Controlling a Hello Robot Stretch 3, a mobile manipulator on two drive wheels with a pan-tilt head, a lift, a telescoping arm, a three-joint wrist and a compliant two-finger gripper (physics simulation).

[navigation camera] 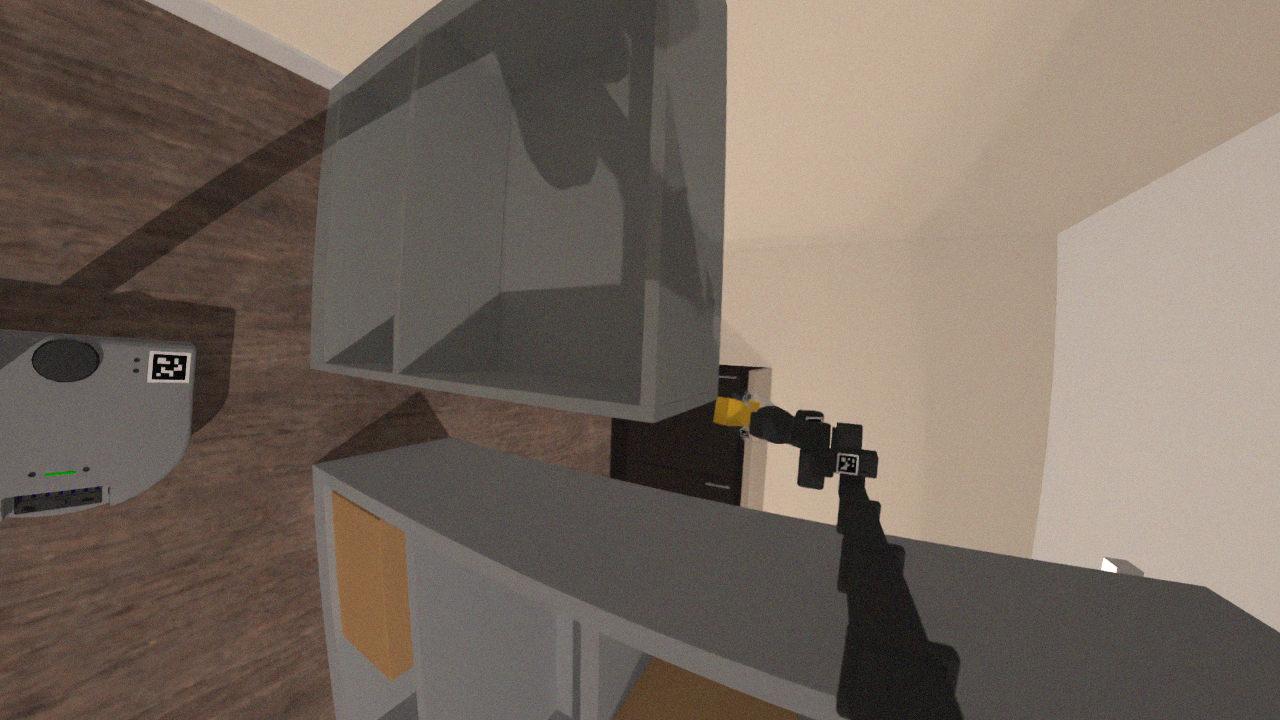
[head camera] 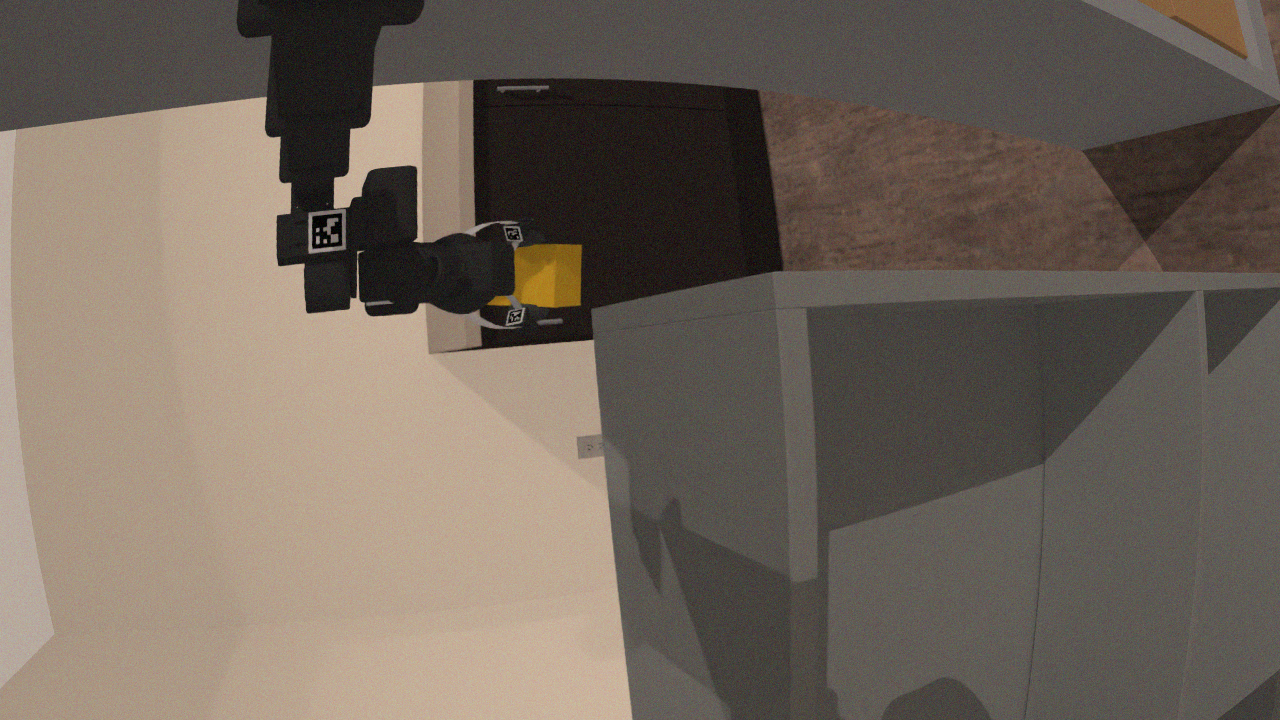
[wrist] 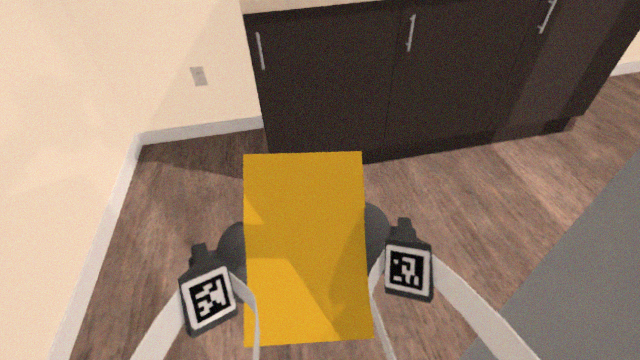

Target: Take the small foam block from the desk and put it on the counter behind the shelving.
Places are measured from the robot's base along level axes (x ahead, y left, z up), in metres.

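Pixels of known places: gripper, between the fingertips: [navigation camera: 735, 412] [head camera: 533, 274] [wrist: 305, 237]; robot's base, origin of its link: [navigation camera: 70, 358].
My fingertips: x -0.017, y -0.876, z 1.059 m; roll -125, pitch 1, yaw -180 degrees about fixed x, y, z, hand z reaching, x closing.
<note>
For each thing: its middle in the pictures, then the offset to it from my fingertips. "*": a spot on its surface instead.
- yellow foam block, middle of its body: [wrist: 305, 241] [head camera: 530, 274] [navigation camera: 736, 412] dx +0.000, dy +0.005, dz +0.004 m
- grey shelving unit, a spot on its surface: [head camera: 792, 447] [navigation camera: 653, 345] * dx +0.109, dy +0.452, dz -0.002 m
- orange-brown box, middle of its body: [navigation camera: 409, 561] dx -0.532, dy +0.242, dz -0.847 m
The yellow foam block [head camera: 547, 275] [navigation camera: 733, 411] [wrist: 306, 210] is held between the two fingertips of my gripper [head camera: 537, 275] [navigation camera: 744, 413] [wrist: 305, 237], which is shut on it. In the wrist view the block is upright, with floor and cabinet fronts beyond it. The counter has a light top [head camera: 447, 161] [navigation camera: 756, 483] [wrist: 280, 5] over dark cabinets [head camera: 626, 179] [navigation camera: 671, 456] [wrist: 325, 75]. In the head view the gripper and block overlap the cabinet fronts. I cannot tell their exact height or distance from the counter. The desk cannot be made out for certain.
A grey shelving unit [head camera: 792, 447] [navigation camera: 651, 358] has its corner close beside the block in the head and navigation views. A second grey unit [head camera: 626, 44] [navigation camera: 572, 537] lies under the extended arm, with an orange-brown box [navigation camera: 375, 582] inside. A beige wall [head camera: 313, 465] [wrist: 75, 75] stands beside the counter.
</note>
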